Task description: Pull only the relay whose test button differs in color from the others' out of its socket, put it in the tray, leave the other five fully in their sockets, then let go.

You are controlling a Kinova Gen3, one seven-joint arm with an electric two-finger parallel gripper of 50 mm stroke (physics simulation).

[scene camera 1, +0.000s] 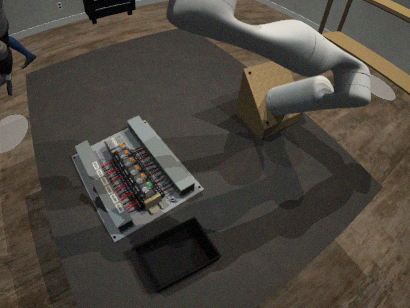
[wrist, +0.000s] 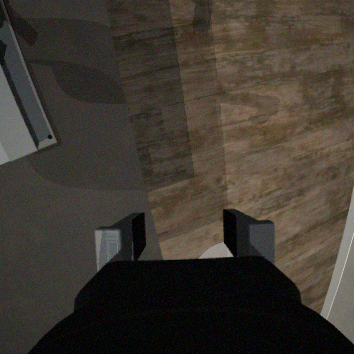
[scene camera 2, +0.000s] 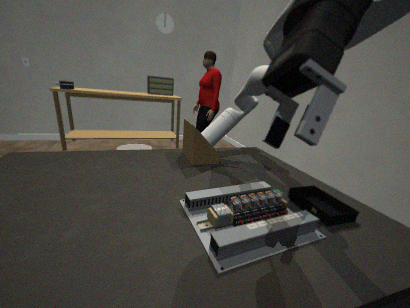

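Where they show: gripper, between the fingertips: (wrist: 183, 227) (scene camera 2: 285, 142); arm's base, origin of its link: (scene camera 1: 277, 101) (scene camera 2: 205, 140).
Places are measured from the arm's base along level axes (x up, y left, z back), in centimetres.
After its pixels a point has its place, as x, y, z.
The relay with the green test button (scene camera 1: 149, 185) {-2.3, 13.0, -46.0} (scene camera 2: 276, 191) {-2.3, 12.4, -46.7} sits in its socket at the row's end nearest the tray. The other relays (scene camera 1: 131, 159) {-2.3, 3.9, -48.0} (scene camera 2: 252, 196) {-2.4, 3.6, -48.8} have orange buttons and stand upright in the same row. The row is mounted on a grey panel (scene camera 1: 116, 236) {-8.9, 19.7, -57.8} (scene camera 2: 235, 262) {-8.9, -5.9, -63.6} (wrist: 48, 141) {-8.9, -9.9, -64.4}, whose corner shows in the wrist view. The black tray (scene camera 1: 175, 256) {-8.9, 29.4, -46.3} (scene camera 2: 325, 202) {-8.7, 34.0, -44.0} lies beside the panel and looks empty. My gripper (scene camera 2: 292, 135) {20.5, -8.2, -74.5} (wrist: 183, 227) {20.5, -8.2, -74.5} is open and empty, high above table level and away from the relays; the wrist view shows floor between its fingers.
Grey wiring ducts (scene camera 1: 160, 152) (scene camera 2: 265, 235) stand along both sides of the relay row. A pale terminal block (scene camera 1: 152, 201) (scene camera 2: 220, 214) {-4.6, -6.8, -53.3} stands on the panel. A brown wedge-shaped base (scene camera 1: 255, 100) {1.8, -0.8, -8.6} (scene camera 2: 197, 150) {-2.0, -5.8, -9.6} stands at the table's far side. A person in red (scene camera 2: 210, 90) stands behind.
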